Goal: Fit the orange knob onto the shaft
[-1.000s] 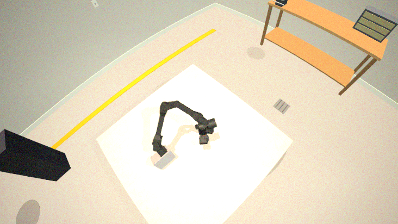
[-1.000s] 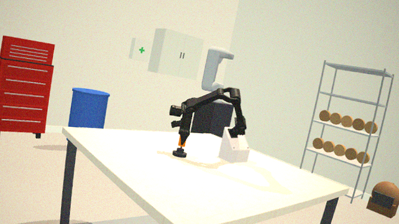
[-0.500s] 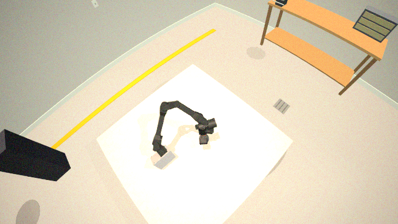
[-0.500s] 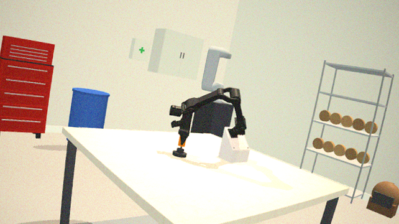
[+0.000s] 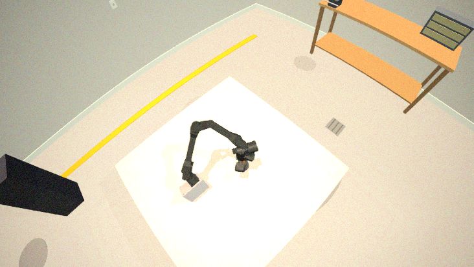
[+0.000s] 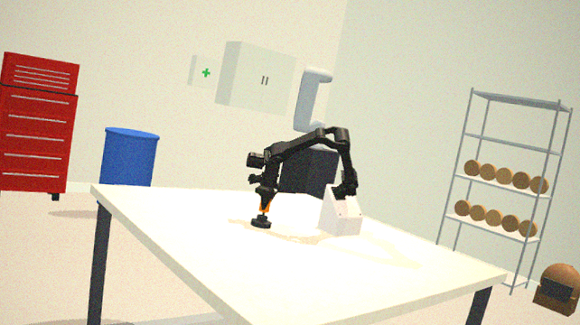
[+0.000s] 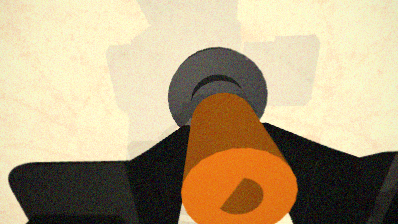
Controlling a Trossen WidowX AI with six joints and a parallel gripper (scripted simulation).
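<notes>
The orange knob is 20 mm above my gripper tip. Round my gripper tip: dark shaft (40 mm below).
</notes>
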